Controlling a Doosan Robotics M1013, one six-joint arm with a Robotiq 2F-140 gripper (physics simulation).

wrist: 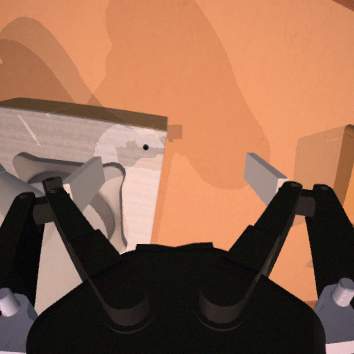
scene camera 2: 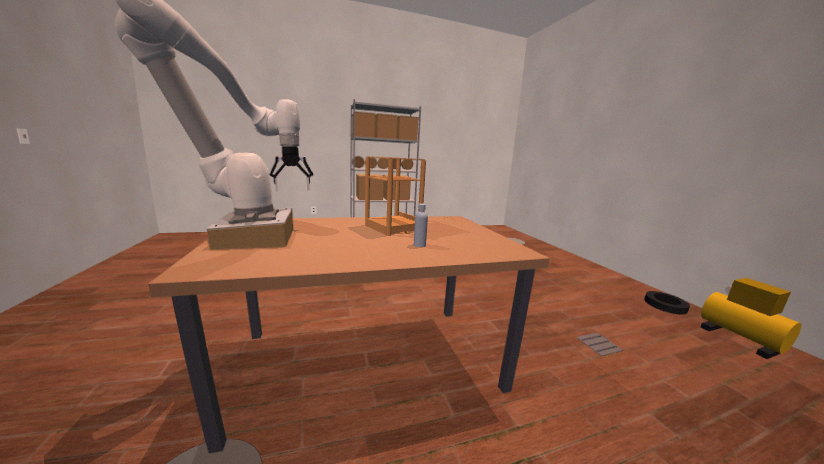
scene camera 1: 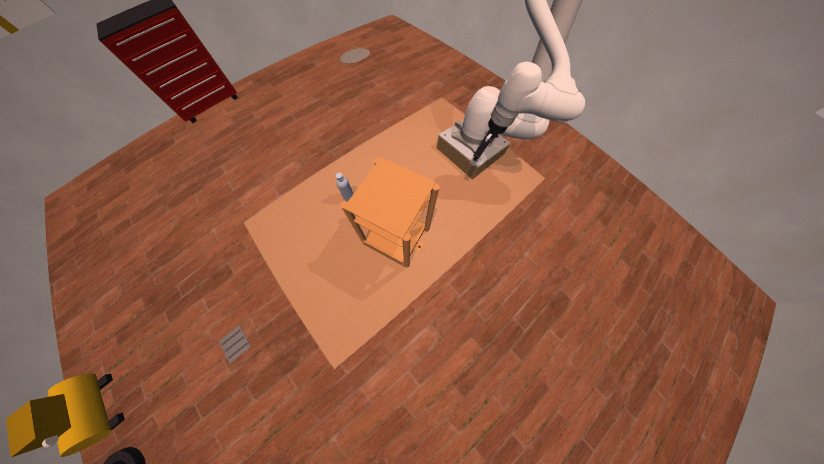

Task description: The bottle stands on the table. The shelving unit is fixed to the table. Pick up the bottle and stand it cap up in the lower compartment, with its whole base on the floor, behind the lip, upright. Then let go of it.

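Places are measured from the arm's base along level axes (x right, y back, z down), in metres.
Pixels of known places: gripper, fingertip midpoint: (wrist: 173,166) (scene camera 2: 293,190); arm's base, origin of the base link: (scene camera 2: 255,217) (scene camera 1: 473,138).
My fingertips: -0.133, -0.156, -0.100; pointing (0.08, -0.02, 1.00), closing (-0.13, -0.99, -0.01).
For each thing: its top centre in the pictures, then the offset to it from my fingertips, as dx, dy, dz. Level surfaces: height alone.
- blue-grey bottle, middle of its top: (scene camera 2: 422,204) (scene camera 1: 338,175) +0.364, -0.543, +0.011
- table, its level: dz +0.200
- orange wooden shelving unit, middle of its top: (scene camera 1: 390,194) (scene camera 2: 395,157) +0.036, -0.511, -0.180
A blue-grey bottle (scene camera 1: 344,187) (scene camera 2: 420,229) stands upright, cap up, on the table (scene camera 1: 288,230) (scene camera 2: 322,253), beside and outside the orange wooden shelving unit (scene camera 1: 392,195) (scene camera 2: 389,195). The unit stands upright on four posts; its lower compartment has a low lip, and no bottle shows inside. My gripper (scene camera 1: 477,155) (scene camera 2: 292,186) (wrist: 173,166) is open wide and empty, pointing down. It hangs high above the table near the arm's base, well away from the bottle and the unit. The bottle does not show in the wrist view.
The arm's base block (scene camera 1: 455,156) (scene camera 2: 247,236) (wrist: 135,200) stands on the table, partly beneath the gripper. The unit's posts and top board stand close to the bottle. A red drawer cabinet (scene camera 1: 167,60), a yellow tank (scene camera 1: 83,412) (scene camera 2: 749,325) and a rack (scene camera 2: 352,149) stand off the table.
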